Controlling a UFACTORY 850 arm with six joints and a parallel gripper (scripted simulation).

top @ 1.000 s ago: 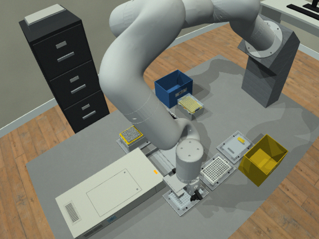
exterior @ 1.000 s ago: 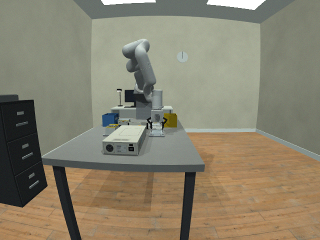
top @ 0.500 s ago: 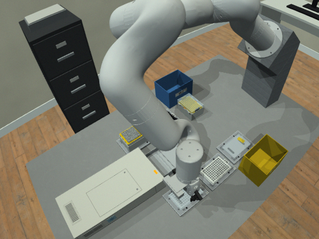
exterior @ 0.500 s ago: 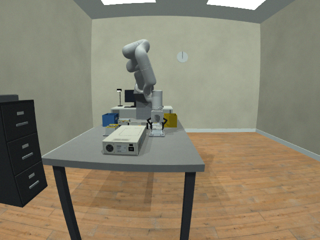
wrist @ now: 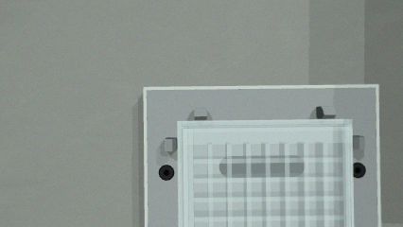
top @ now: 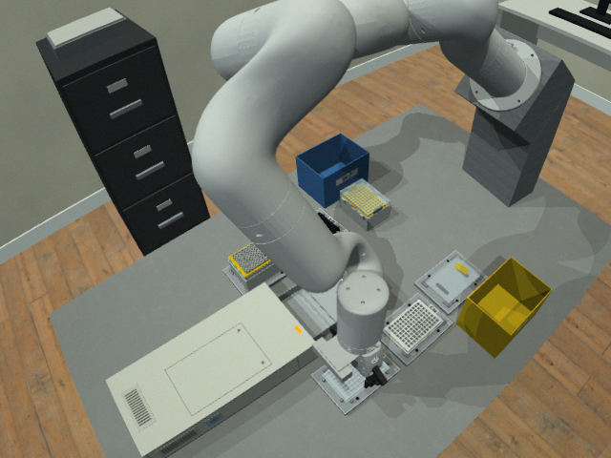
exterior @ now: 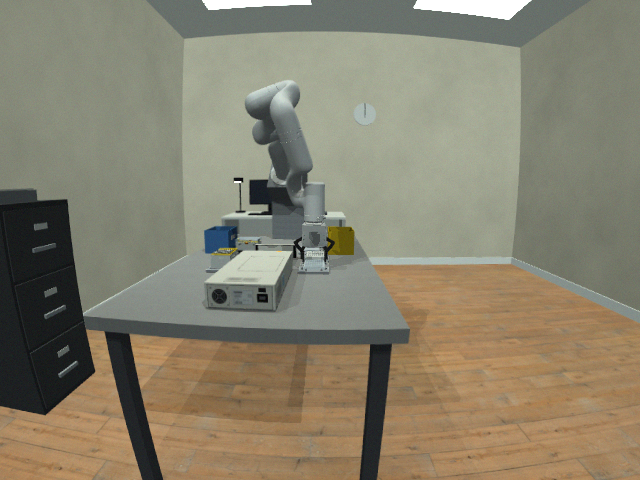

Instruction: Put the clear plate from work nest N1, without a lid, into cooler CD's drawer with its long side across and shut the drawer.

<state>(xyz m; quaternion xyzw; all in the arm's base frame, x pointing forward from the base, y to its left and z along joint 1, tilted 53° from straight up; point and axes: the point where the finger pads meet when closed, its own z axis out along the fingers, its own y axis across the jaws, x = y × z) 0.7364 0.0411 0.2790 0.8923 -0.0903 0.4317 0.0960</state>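
The clear plate is 2 cm below my hand. Also, from my hand: work nest N1: 4 cm below; then white well plate: 17 cm behind, 7 cm to the left, 2 cm below; then drawer: 15 cm to the right, 12 cm behind.
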